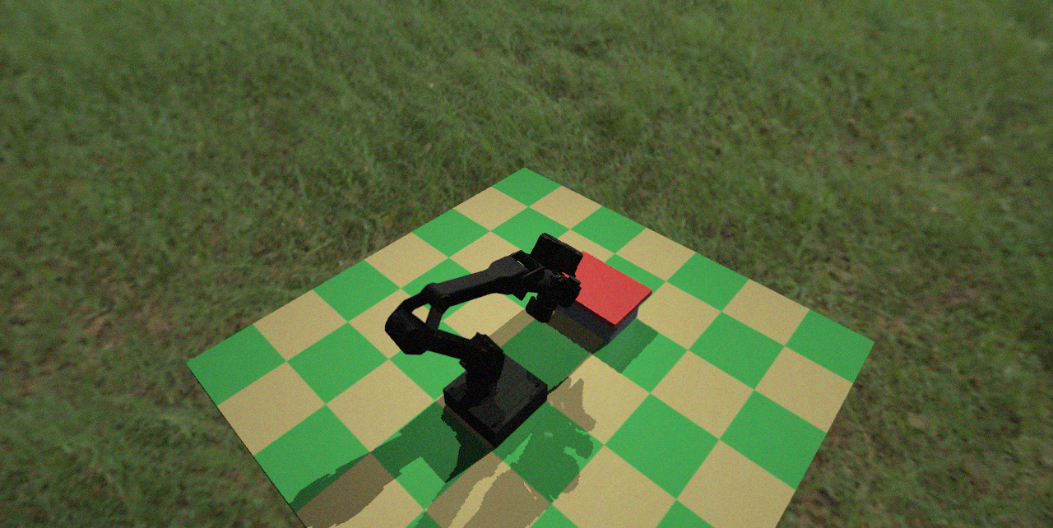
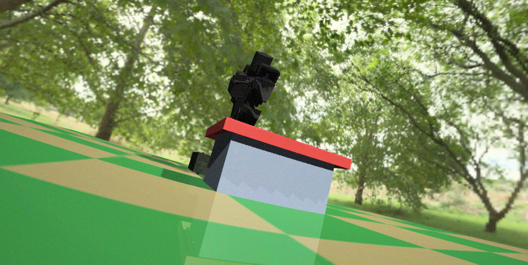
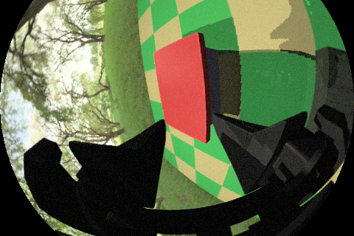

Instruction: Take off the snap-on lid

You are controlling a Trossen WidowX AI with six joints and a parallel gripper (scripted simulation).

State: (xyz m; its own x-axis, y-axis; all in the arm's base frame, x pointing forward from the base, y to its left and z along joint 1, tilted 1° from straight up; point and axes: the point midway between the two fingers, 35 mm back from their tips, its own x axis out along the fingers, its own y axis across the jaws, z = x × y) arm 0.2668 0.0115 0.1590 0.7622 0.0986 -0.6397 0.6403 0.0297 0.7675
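My gripper tip is now 130 mm short of the red lid, 100 mm above it and 10 mm to the right of it. From my gripper tip the other things lie so: grey-blue storage box 140 mm below, 130 mm ahead, 10 mm to the left.
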